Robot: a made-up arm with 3 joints. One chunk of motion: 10 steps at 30 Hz.
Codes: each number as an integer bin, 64 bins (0 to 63) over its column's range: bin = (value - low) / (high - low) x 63, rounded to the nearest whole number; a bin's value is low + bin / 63 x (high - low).
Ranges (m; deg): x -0.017..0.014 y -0.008..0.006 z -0.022..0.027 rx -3.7..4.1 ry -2..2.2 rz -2.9..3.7
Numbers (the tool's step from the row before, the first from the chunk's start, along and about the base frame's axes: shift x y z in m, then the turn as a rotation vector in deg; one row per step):
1: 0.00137 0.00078 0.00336 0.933 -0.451 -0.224
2: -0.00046 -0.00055 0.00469 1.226 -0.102 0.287
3: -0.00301 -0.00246 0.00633 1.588 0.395 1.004
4: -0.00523 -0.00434 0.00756 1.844 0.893 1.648
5: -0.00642 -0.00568 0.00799 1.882 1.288 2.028
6: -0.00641 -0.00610 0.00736 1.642 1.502 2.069
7: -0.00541 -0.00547 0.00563 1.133 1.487 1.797
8: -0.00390 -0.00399 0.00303 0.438 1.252 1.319
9: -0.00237 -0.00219 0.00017 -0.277 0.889 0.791
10: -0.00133 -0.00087 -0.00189 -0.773 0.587 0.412
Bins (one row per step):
1: 37 40 33 37 23 26
2: 34 34 34 40 28 30
3: 28 25 36 43 36 37
4: 24 16 38 45 43 43
5: 22 10 39 45 49 47
6: 22 9 38 43 53 47
7: 24 11 36 39 52 45
8: 27 18 32 33 49 40
9: 30 26 29 28 43 35
10: 32 32 26 24 39 32

